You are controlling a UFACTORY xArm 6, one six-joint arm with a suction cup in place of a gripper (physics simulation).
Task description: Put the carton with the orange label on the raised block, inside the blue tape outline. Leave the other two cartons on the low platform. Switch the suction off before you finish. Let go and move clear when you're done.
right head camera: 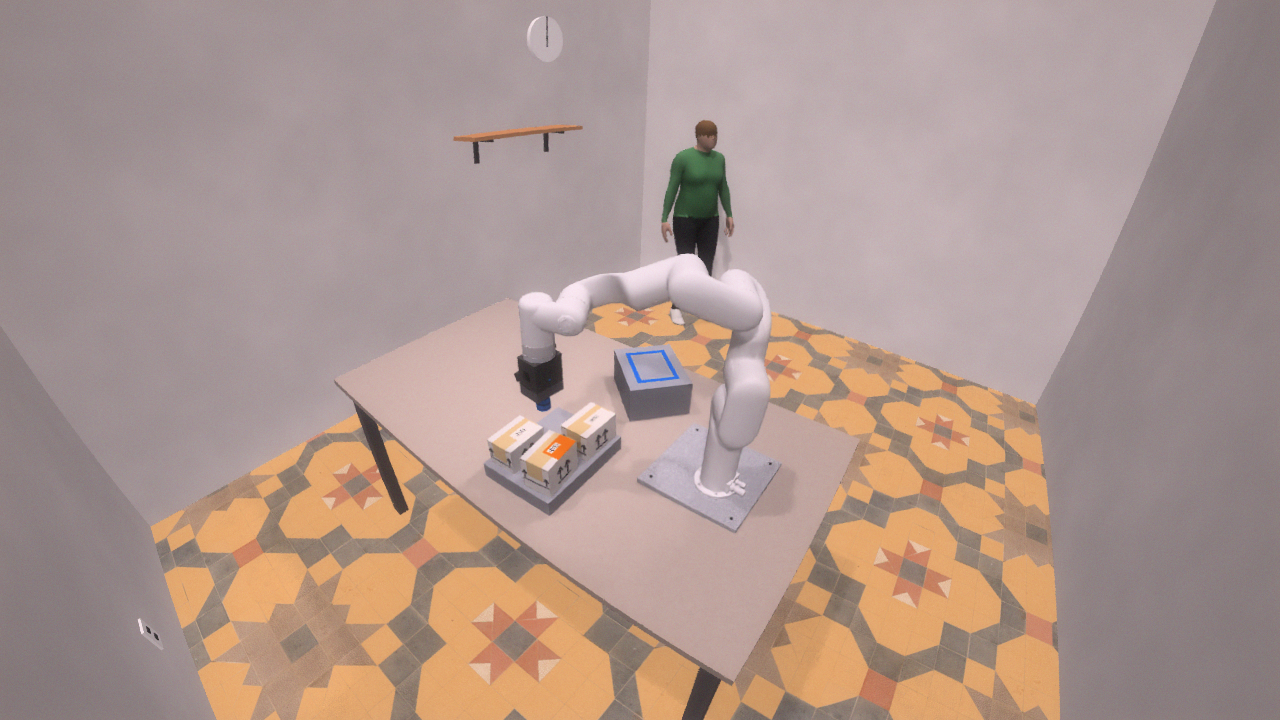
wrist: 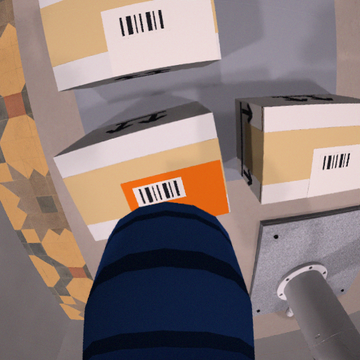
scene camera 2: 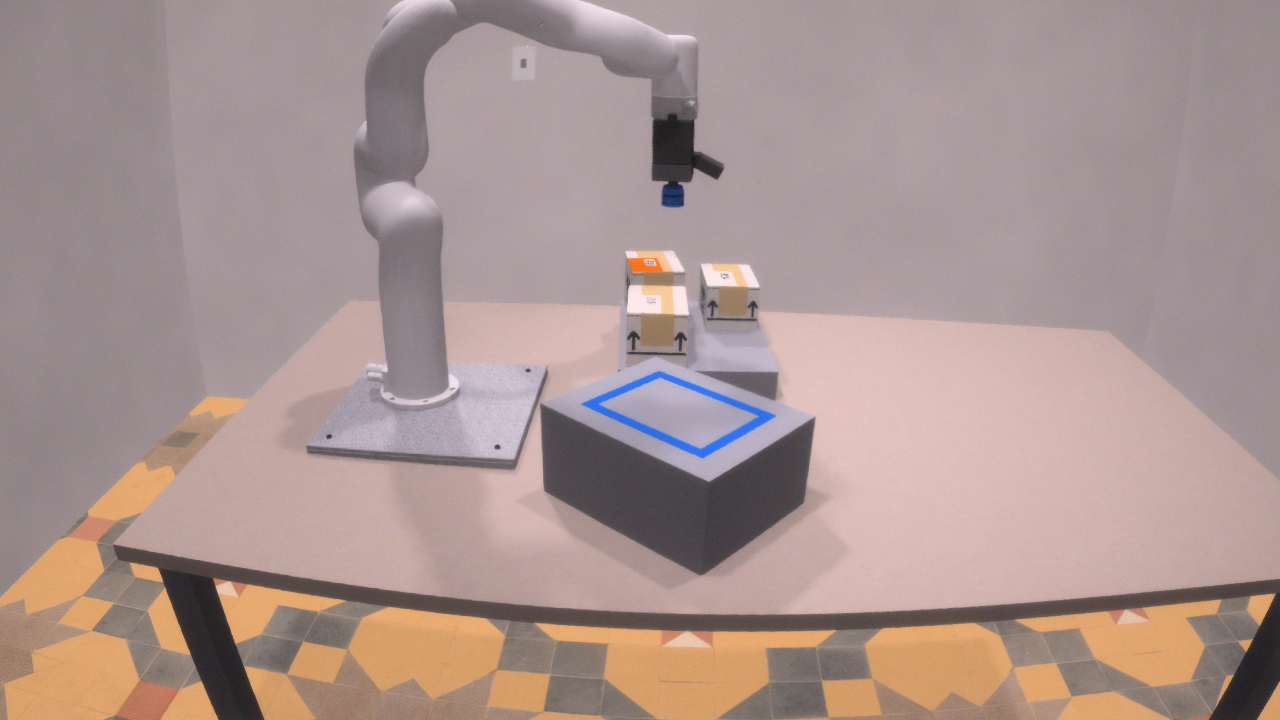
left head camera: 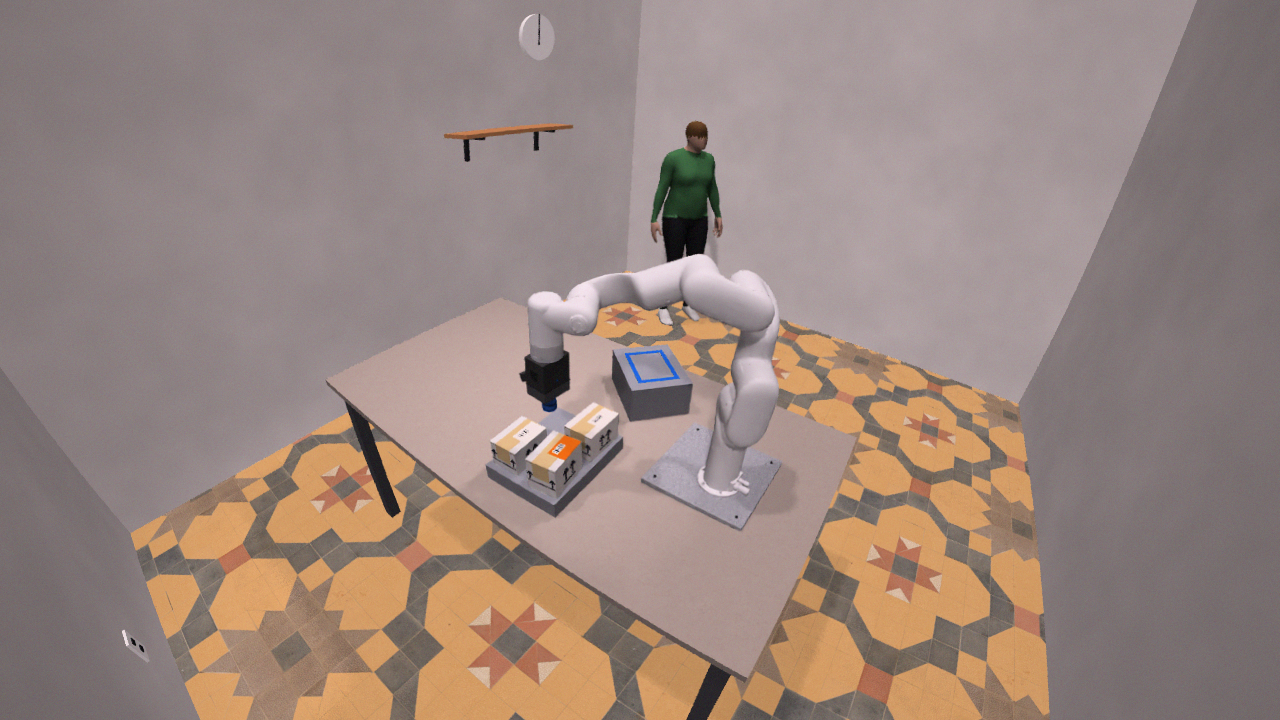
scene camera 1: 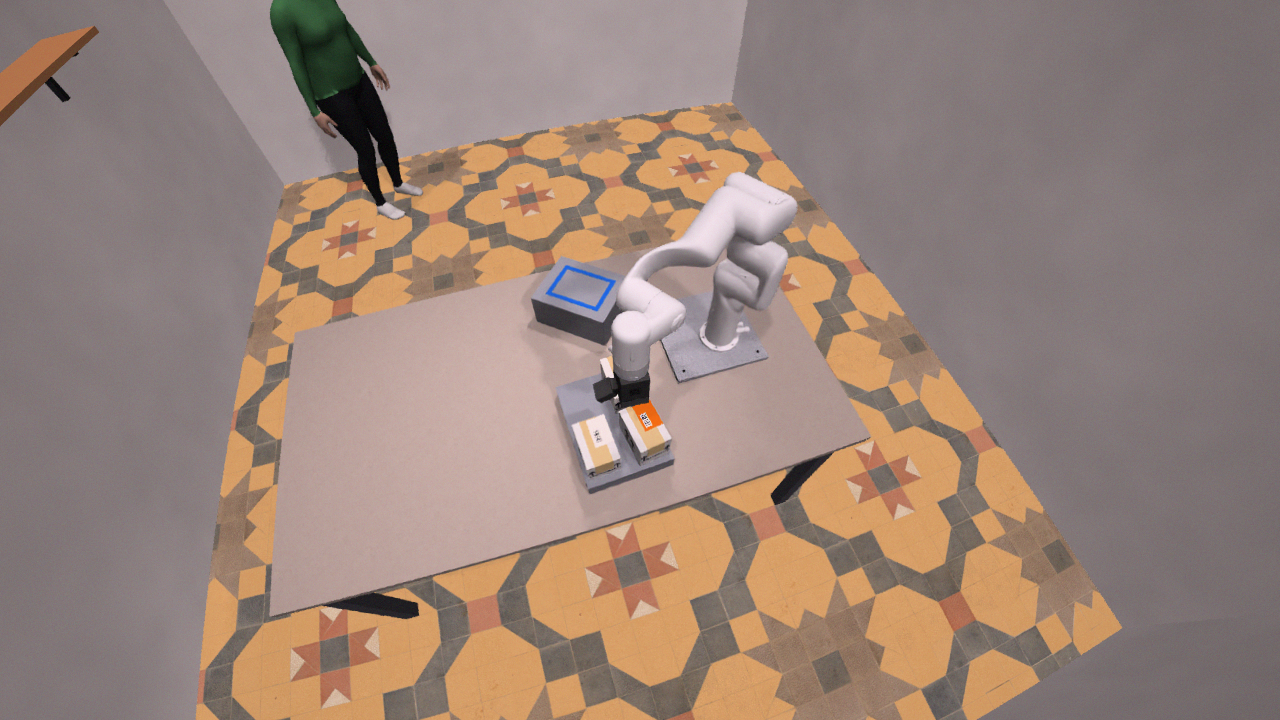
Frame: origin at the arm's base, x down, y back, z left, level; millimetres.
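Seen in the pictures: hand, its tool point: (right head camera: 543,407) (scene camera 2: 672,204) (left head camera: 549,407); arm's base, origin of its link: (right head camera: 716,482) (scene camera 2: 420,392) (left head camera: 719,481) (scene camera 1: 718,336).
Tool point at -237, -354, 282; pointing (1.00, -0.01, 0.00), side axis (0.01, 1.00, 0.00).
Pixels of each thing's middle, then the offset from my tool point to it, as dx, dy, dz. "pt": a spot on its surface instead. Level surfaces: height alone.
- carton with the orange label, middle of its body: (scene camera 2: 653,288) (left head camera: 554,464) (right head camera: 550,463) (scene camera 1: 644,432) +155, +30, +22
- low platform, middle of its body: (scene camera 2: 691,345) (scene camera 1: 612,425) (left head camera: 556,457) (right head camera: 554,456) +228, -42, -51
- raised block, middle of its body: (scene camera 2: 676,455) (scene camera 1: 582,299) (right head camera: 650,380) (left head camera: 649,380) +191, -48, -493
- blue tape outline, a spot on its surface: (scene camera 2: 642,429) pt +131, -12, -546
- table, height of its surface: dx +251
The carton with the orange label (left head camera: 554,463) (right head camera: 548,461) (scene camera 1: 646,429) (scene camera 2: 651,264) (wrist: 145,170) sits upright on the low platform (left head camera: 528,490) (scene camera 2: 747,358) (wrist: 300,50). Two plain-label cartons sit there too: one carton (left head camera: 517,441) (scene camera 2: 729,295) (wrist: 135,40) beside it, another carton (left head camera: 592,425) (scene camera 2: 657,317) (wrist: 310,145) nearer the raised block (left head camera: 657,402) (scene camera 1: 572,317) (scene camera 2: 626,483). The blue tape outline (scene camera 2: 642,429) on the block is empty. My suction cup (left head camera: 549,405) (right head camera: 543,404) (scene camera 2: 673,196) (wrist: 167,215) is open, holding nothing, above the cartons; the arm hides it in scene camera 1.
The robot's base plate (left head camera: 671,488) (scene camera 2: 483,429) is bolted to the table (left head camera: 429,376) beside the platform and the block. A person in a green top (left head camera: 689,183) (scene camera 1: 326,53) stands beyond the table. A wall shelf (left head camera: 510,131) hangs at the back left.
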